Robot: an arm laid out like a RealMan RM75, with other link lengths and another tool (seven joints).
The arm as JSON. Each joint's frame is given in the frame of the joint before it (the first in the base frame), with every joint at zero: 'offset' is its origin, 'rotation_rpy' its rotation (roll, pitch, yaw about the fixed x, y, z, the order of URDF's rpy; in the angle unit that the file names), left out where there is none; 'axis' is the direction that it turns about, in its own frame. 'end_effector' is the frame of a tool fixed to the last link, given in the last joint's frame.
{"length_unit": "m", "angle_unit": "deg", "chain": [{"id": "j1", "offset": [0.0, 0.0, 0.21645], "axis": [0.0, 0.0, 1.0]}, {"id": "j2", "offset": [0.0, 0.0, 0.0], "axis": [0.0, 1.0, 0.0]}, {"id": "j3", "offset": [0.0, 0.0, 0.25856], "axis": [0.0, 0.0, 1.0]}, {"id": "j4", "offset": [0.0, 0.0, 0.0], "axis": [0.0, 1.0, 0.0]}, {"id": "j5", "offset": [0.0, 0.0, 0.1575], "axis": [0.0, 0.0, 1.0]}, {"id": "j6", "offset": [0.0, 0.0, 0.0], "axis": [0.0, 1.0, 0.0]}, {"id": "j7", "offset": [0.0, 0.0, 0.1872], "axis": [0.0, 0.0, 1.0]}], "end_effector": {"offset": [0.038, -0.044, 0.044], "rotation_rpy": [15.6, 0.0, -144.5]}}
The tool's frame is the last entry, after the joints.
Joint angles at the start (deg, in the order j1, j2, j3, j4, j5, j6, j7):
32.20 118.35 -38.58 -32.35 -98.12 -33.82 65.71
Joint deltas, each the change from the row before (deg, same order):
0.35 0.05 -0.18 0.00 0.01 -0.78 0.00
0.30 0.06 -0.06 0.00 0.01 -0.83 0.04
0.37 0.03 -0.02 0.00 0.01 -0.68 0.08
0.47 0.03 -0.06 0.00 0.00 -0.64 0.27
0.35 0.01 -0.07 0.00 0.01 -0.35 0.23
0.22 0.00 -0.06 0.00 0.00 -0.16 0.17
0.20 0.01 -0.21 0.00 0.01 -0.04 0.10
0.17 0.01 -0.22 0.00 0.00 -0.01 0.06
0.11 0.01 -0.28 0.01 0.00 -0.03 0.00
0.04 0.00 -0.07 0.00 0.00 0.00 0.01
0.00 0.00 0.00 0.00 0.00 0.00 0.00
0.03 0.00 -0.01 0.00 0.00 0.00 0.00
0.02 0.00 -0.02 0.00 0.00 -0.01 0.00
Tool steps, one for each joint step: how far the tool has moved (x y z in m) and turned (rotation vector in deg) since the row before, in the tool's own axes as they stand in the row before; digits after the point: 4 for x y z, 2 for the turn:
0.0007 -0.0056 0.0043 1.17 -0.19 -0.19
0.0004 -0.0052 0.0039 1.12 -0.12 -0.05
0.0012 -0.0048 0.0039 1.00 -0.03 -0.05
0.0015 -0.0053 0.0046 1.06 0.01 0.05
0.0012 -0.0035 0.0032 0.67 0.02 0.04
0.0008 -0.0020 0.0019 0.37 0.02 0.03
0.0006 -0.0018 0.0019 0.30 -0.09 -0.10
0.0004 -0.0016 0.0016 0.25 -0.11 -0.14
0.0000 -0.0014 0.0014 0.24 -0.20 -0.19
0.0001 -0.0004 0.0004 0.06 -0.04 -0.05
0.0000 0.0000 0.0000 0.00 0.00 0.00
0.0001 -0.0002 0.0002 0.03 0.00 -0.02
0.0001 -0.0002 0.0002 0.03 -0.01 -0.02

